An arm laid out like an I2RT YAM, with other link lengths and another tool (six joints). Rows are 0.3 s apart.
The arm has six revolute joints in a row. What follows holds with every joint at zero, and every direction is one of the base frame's. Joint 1 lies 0.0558 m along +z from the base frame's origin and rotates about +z. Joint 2 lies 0.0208 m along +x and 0.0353 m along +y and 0.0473 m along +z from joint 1 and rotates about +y. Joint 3 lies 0.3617 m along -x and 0.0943 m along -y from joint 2 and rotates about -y. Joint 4 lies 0.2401 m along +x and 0.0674 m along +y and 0.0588 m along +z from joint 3 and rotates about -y. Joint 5 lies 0.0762 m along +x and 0.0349 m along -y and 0.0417 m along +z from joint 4 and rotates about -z. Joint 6 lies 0.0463 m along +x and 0.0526 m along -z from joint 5 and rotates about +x. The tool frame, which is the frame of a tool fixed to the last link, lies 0.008 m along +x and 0.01 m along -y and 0.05 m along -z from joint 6; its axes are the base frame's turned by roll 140.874, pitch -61.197 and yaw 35.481 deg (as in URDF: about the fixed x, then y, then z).
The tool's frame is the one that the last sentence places.
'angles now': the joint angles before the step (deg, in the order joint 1, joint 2, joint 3, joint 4, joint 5, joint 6). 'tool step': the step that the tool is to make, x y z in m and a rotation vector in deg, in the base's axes. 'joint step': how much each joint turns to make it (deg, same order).
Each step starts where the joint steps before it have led.
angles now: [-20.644, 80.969, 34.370, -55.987, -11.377, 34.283]
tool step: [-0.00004, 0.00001, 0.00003, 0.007, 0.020, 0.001]
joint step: [-0.001, 0.000, 0.000, -0.021, 0.001, -0.002]
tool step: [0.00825, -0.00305, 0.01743, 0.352, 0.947, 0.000]
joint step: [0.021, 0.218, 4.459, -5.247, -0.001, 0.022]
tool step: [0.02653, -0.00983, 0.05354, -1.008, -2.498, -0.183]
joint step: [0.002, 0.067, 14.405, -11.606, 0.023, 0.198]
